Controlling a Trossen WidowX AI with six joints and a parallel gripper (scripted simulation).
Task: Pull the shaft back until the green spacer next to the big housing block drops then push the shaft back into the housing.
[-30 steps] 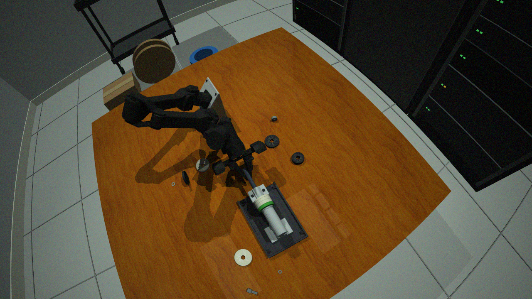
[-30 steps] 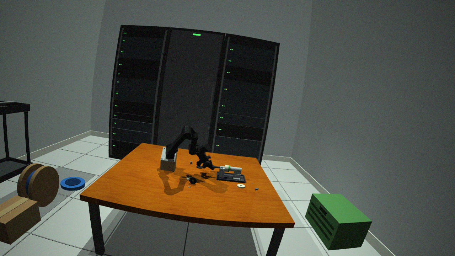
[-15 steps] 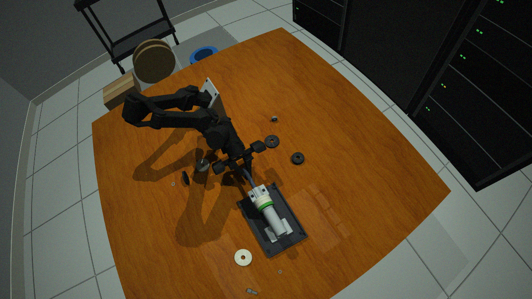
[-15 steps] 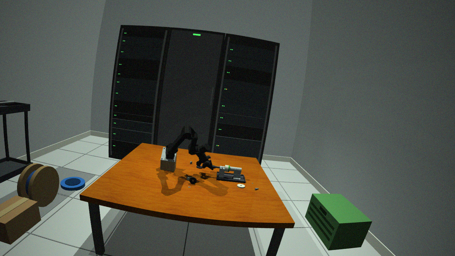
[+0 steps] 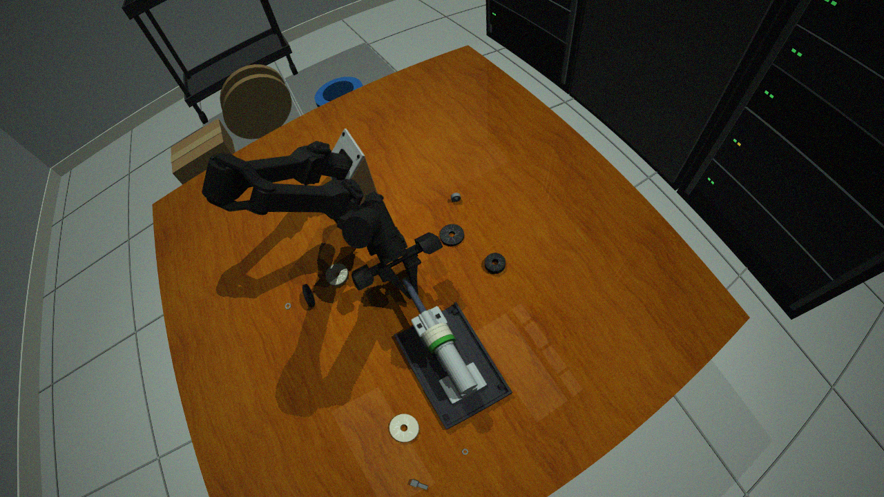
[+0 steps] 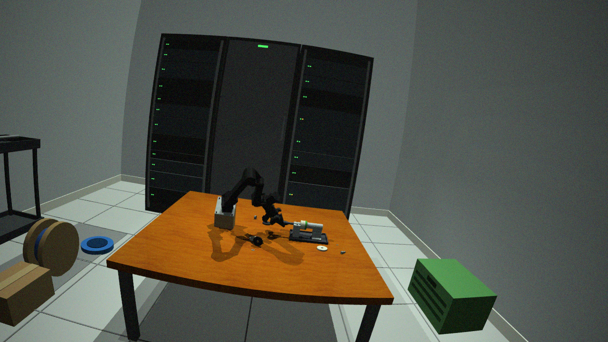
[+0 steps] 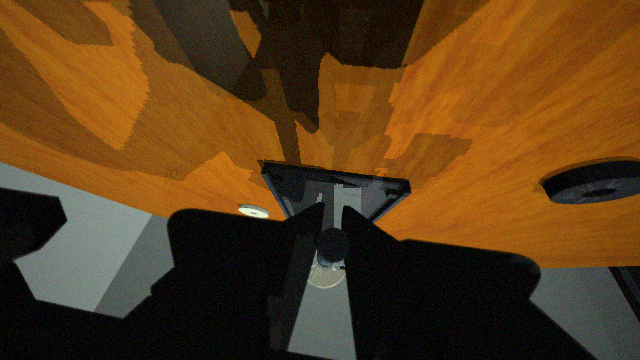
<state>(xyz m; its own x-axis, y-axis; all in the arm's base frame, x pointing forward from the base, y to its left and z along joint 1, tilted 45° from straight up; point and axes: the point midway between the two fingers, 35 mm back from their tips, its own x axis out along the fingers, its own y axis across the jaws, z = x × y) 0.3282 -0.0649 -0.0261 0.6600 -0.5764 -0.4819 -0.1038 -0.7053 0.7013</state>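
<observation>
My gripper tip is 6 cm short of the dark shaft, 3 cm below it and 1 cm to the left of it. Also, from my gripper tip: green spacer 12 cm ahead, 2 cm above, 1 cm to the right; then cream spacer 10 cm ahead, 2 cm above, 1 cm to the right; then nut 23 cm to the left, 18 cm behind, 4 cm below.
</observation>
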